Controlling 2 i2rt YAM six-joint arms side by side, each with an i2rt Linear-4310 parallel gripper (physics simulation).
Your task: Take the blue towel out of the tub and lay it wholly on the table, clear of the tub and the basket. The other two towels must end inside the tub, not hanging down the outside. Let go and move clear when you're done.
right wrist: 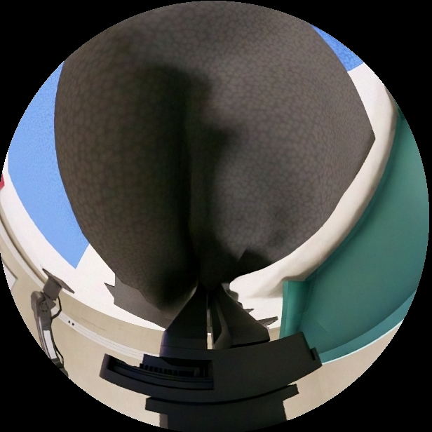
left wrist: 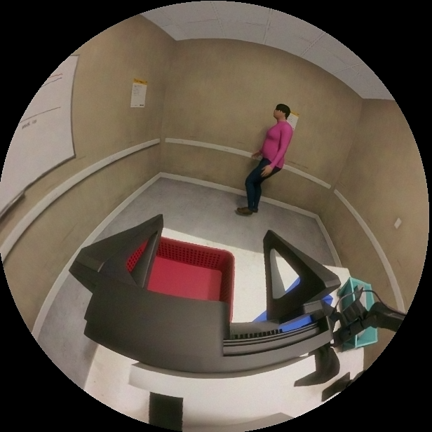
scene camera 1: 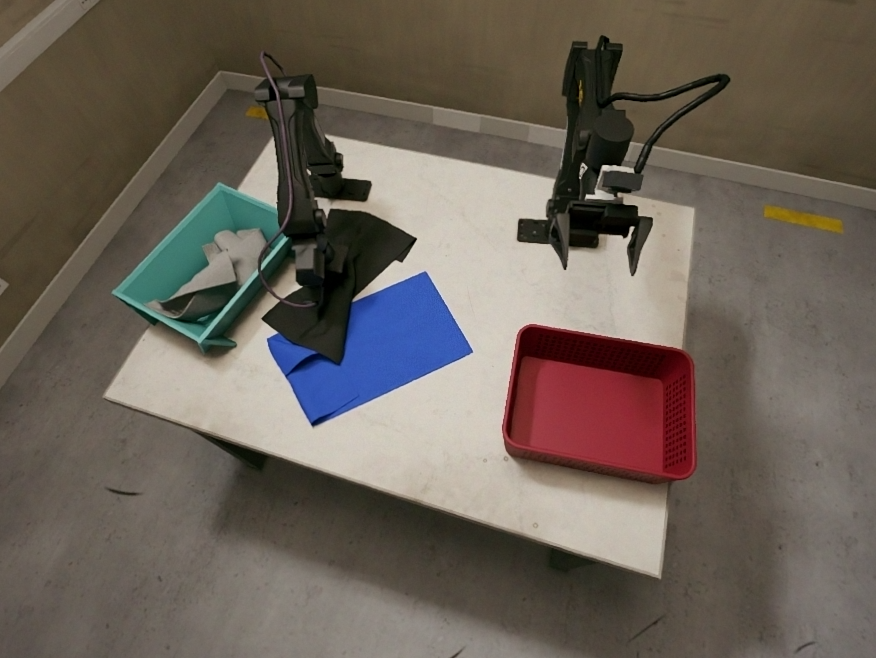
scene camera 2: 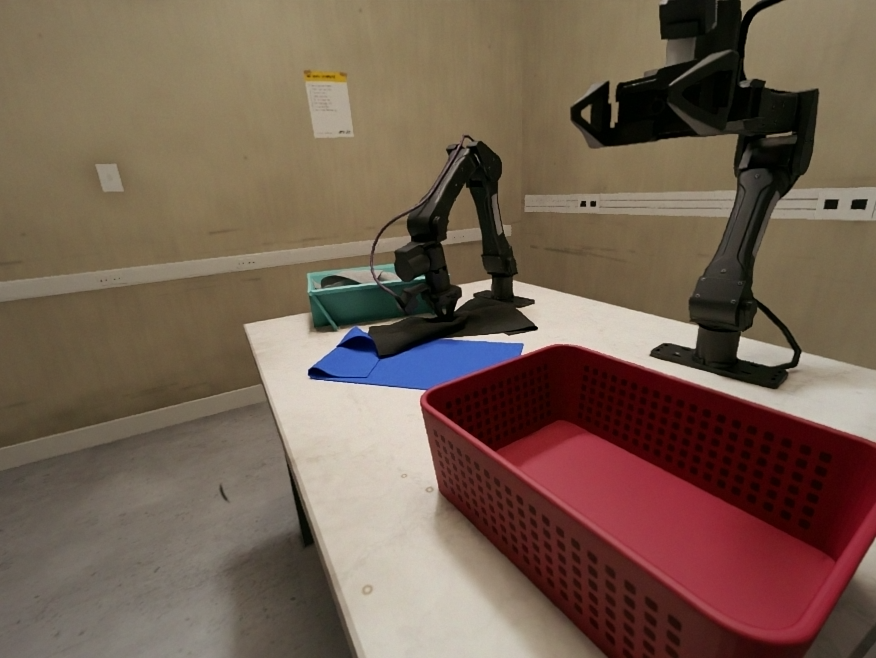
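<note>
The blue towel (scene camera 1: 403, 339) (scene camera 2: 439, 361) (right wrist: 35, 165) lies on the table, its near-left corner folded. The black towel (scene camera 1: 368, 240) (scene camera 2: 495, 318) (right wrist: 125, 125) lies beside the tub (scene camera 1: 177, 258) (scene camera 2: 361, 305) (right wrist: 370, 240), one end overlapping the blue towel. The grey towel (scene camera 1: 244, 258) (scene camera 2: 361, 274) lies crumpled inside the tub. My right gripper (scene camera 2: 444, 317) (right wrist: 207, 276) is shut on the black towel low at the table; folds gather at its fingertips. My left gripper (scene camera 1: 599, 270) (scene camera 2: 623, 113) (left wrist: 215, 227) is open and empty, high above the table.
The red basket (scene camera 1: 601, 460) (scene camera 2: 509, 488) stands empty at the front right of the table in scene camera 1. The right forearm passes close beside the tub's rim. A person (left wrist: 276, 145) stands by the wall in the left wrist view.
</note>
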